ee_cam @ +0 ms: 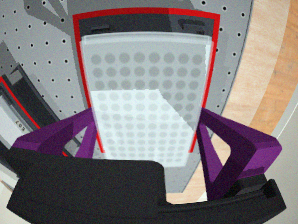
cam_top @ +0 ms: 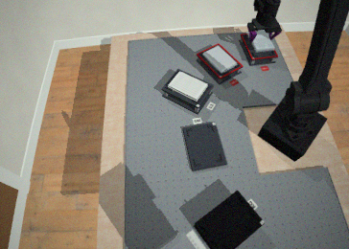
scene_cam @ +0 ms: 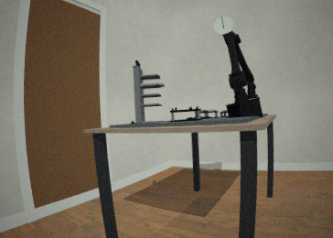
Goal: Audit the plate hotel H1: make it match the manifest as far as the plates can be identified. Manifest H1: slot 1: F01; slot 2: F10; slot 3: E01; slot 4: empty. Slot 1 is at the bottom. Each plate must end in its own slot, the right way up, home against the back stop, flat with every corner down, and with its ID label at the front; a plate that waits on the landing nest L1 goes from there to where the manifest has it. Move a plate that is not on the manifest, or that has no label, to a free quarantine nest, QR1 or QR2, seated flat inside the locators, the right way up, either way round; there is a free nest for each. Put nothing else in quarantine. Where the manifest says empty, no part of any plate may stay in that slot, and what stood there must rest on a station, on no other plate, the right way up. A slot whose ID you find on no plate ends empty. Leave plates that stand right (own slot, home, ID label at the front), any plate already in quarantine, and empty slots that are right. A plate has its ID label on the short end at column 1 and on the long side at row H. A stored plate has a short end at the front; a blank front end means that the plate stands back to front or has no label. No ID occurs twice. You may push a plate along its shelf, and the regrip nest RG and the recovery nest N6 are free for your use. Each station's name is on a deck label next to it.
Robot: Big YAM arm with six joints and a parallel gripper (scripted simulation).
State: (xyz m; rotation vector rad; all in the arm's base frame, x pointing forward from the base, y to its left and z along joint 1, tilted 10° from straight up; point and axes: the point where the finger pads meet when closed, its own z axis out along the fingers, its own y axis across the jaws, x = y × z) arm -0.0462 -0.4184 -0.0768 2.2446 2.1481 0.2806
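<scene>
Now: the red-framed nest 4 cm below my hand. From my hand the other things lie so: pale plate 20 cm ahead, 5 cm to the left, 2 cm below; then L1 label 29 cm ahead, 25 cm to the left, 7 cm below; then red-edged nest 20 cm ahead, 5 cm to the left, 4 cm below.
</scene>
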